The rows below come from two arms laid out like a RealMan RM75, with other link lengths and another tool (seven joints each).
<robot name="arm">
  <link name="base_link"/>
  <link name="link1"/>
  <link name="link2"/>
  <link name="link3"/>
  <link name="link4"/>
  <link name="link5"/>
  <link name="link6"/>
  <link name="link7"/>
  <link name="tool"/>
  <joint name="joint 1" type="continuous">
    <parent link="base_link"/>
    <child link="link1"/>
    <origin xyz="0 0 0.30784"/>
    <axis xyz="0 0 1"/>
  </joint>
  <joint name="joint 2" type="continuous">
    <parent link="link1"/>
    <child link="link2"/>
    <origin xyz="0 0 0"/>
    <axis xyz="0 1 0"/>
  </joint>
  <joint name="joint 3" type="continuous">
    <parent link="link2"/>
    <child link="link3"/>
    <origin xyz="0 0 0.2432"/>
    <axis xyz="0 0 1"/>
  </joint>
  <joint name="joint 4" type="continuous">
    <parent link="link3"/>
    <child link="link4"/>
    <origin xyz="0 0 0"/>
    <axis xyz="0 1 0"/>
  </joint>
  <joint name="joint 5" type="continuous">
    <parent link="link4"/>
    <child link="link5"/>
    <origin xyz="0 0 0.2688"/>
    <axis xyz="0 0 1"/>
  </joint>
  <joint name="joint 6" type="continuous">
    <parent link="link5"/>
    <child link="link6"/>
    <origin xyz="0 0 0"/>
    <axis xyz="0 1 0"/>
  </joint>
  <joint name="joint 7" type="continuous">
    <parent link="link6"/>
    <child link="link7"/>
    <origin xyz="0 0 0.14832"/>
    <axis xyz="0 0 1"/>
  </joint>
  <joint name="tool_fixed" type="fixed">
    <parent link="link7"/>
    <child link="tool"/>
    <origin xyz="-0.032 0.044 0.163" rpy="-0.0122 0 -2.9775"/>
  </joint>
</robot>
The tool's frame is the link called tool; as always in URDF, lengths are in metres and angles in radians. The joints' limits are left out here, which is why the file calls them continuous.
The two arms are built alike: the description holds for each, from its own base.
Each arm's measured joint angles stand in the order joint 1, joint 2, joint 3, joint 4, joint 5, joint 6, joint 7.
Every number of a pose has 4 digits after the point.
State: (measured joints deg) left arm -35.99 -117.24 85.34 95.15 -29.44 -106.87 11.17; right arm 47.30 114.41 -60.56 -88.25 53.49 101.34 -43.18
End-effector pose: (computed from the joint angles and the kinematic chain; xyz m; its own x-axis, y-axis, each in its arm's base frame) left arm -0.1703 0.3387 -0.0448 -0.6943 -0.6462 0.3170 -0.4705 0.7408 0.4794; right arm -0.0273 0.4233 0.0169 -0.8947 0.4252 0.1370 0.4466 0.8566 0.2583
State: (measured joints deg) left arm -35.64 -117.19 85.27 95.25 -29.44 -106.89 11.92; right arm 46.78 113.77 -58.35 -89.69 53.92 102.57 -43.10
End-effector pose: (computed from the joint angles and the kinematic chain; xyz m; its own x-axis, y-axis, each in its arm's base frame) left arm -0.1728 0.3379 -0.0437 -0.6971 -0.6407 0.3218 -0.4654 0.7458 0.4766; right arm -0.0253 0.4256 0.0331 -0.8905 0.4266 0.1583 0.4547 0.8473 0.2745
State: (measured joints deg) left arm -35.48 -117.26 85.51 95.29 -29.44 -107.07 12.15; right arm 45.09 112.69 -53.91 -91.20 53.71 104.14 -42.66
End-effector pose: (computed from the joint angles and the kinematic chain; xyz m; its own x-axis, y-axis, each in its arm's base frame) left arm -0.1739 0.3356 -0.0444 -0.6969 -0.6372 0.3290 -0.4630 0.7501 0.4722; right arm -0.0094 0.4361 0.0624 -0.8631 0.4626 0.2026 0.5047 0.8053 0.3111
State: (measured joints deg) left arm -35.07 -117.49 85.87 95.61 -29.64 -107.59 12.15; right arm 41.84 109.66 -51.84 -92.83 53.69 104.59 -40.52
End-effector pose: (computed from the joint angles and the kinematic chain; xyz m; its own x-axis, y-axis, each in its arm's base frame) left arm -0.1744 0.3300 -0.0459 -0.6943 -0.6356 0.3375 -0.4657 0.7544 0.4626; right arm 0.0200 0.4485 0.0932 -0.8239 0.5185 0.2287 0.5661 0.7356 0.3720
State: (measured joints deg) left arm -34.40 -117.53 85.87 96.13 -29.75 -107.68 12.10; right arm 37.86 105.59 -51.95 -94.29 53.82 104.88 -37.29
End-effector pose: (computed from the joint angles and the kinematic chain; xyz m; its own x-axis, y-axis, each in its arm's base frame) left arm -0.1757 0.3280 -0.0455 -0.6922 -0.6397 0.3342 -0.4711 0.7513 0.4623; right arm 0.0562 0.4548 0.1191 -0.7777 0.5855 0.2289 0.6199 0.6536 0.4342
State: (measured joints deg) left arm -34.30 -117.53 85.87 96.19 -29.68 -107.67 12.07; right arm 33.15 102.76 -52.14 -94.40 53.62 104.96 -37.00
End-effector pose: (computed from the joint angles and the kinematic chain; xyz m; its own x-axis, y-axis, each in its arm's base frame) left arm -0.1763 0.3280 -0.0453 -0.6912 -0.6411 0.3335 -0.4718 0.7499 0.4638; right arm 0.1015 0.4533 0.1346 -0.7337 0.6450 0.2134 0.6540 0.5855 0.4790
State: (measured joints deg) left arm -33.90 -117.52 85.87 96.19 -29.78 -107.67 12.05; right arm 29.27 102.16 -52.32 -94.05 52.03 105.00 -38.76
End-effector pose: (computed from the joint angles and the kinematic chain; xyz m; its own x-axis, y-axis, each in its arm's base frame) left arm -0.1782 0.3266 -0.0455 -0.6871 -0.6457 0.3332 -0.4776 0.7469 0.4626; right arm 0.1432 0.4466 0.1374 -0.7003 0.6895 0.1850 0.6686 0.5425 0.5086
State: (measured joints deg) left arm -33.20 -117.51 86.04 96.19 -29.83 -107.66 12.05; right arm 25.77 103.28 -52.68 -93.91 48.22 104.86 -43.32
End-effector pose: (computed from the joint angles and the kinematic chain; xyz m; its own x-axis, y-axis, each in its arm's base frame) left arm -0.1821 0.3238 -0.0460 -0.6799 -0.6521 0.3353 -0.4852 0.7429 0.4611; right arm 0.1880 0.4353 0.1316 -0.6871 0.7156 0.1260 0.6501 0.5280 0.5465
